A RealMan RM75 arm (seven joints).
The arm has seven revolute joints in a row. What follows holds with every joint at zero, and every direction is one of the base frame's. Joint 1 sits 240.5 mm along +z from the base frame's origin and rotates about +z. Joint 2 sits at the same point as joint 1 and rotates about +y. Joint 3 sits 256 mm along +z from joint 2 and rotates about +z. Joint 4 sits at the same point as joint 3 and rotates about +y. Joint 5 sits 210 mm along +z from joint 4 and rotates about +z. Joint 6 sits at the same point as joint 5 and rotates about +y. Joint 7 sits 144 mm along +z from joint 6 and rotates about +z. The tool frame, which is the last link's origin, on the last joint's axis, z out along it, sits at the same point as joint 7; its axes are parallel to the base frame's.
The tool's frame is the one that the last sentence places.
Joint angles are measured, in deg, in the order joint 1, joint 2, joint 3, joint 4, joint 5, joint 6, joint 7. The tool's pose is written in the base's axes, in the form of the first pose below.
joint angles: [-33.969, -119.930, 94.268, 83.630, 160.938, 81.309, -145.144]
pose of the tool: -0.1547 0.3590 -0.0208; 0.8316 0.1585 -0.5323; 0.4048 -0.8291 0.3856; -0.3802 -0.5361 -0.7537
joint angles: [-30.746, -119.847, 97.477, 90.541, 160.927, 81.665, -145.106]
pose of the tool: -0.1423 0.3454 -0.0191; 0.8632 0.1048 -0.4939; 0.3435 -0.8389 0.4223; -0.3700 -0.5341 -0.7601
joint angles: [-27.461, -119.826, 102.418, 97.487, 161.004, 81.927, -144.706]
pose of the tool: -0.1274 0.3255 -0.0236; 0.8920 0.0290 -0.4510; 0.2524 -0.8598 0.4438; -0.3750 -0.5097 -0.7743
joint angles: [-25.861, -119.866, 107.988, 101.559, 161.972, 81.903, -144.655]
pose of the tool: -0.1147 0.3076 -0.0342; 0.9024 -0.0522 -0.4277; 0.1612 -0.8797 0.4474; -0.3996 -0.4727 -0.7854
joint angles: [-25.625, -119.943, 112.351, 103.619, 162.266, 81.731, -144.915]
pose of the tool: -0.1034 0.2941 -0.0452; 0.9067 -0.1113 -0.4068; 0.0872 -0.8942 0.4390; -0.4126 -0.4336 -0.8011
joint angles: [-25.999, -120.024, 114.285, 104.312, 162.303, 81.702, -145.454]
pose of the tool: -0.0969 0.2883 -0.0506; 0.9083 -0.1348 -0.3960; 0.0557 -0.8994 0.4337; -0.4146 -0.4159 -0.8094
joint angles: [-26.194, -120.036, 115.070, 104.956, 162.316, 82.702, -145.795]
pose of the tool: -0.0948 0.2842 -0.0518; 0.9049 -0.1422 -0.4012; 0.0465 -0.9039 0.4252; -0.4231 -0.4034 -0.8113
